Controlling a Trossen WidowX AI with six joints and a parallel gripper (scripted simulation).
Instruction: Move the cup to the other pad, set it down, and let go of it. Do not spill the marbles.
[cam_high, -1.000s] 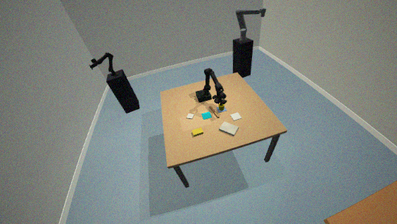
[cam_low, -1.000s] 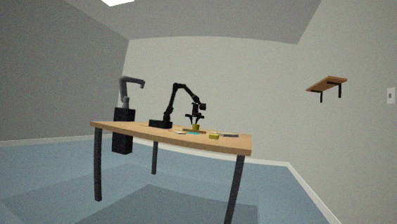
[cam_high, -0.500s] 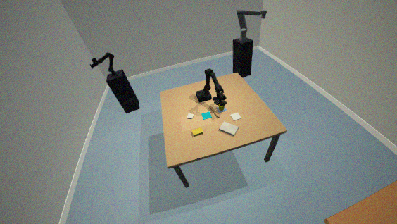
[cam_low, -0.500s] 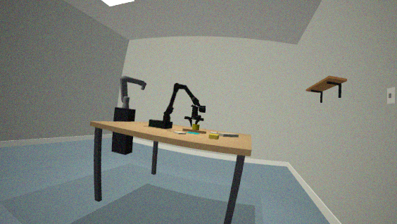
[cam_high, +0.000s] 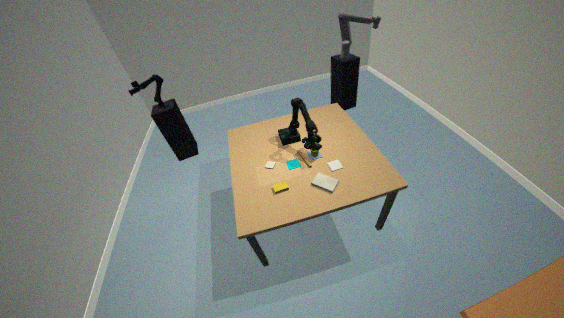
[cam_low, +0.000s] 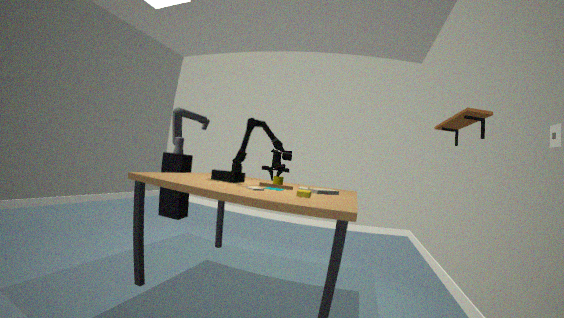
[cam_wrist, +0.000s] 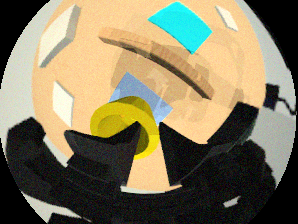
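My gripper tip is 40 mm short of the cyan pad, 200 mm to the left of it and 40 mm above it. Also, from my gripper tip: yellow cup (20 mm ahead, 10 mm to the left); white slab (350 mm ahead, 70 mm to the right, 20 mm below); thin brown stick (30 mm ahead, 90 mm to the right, 30 mm below).
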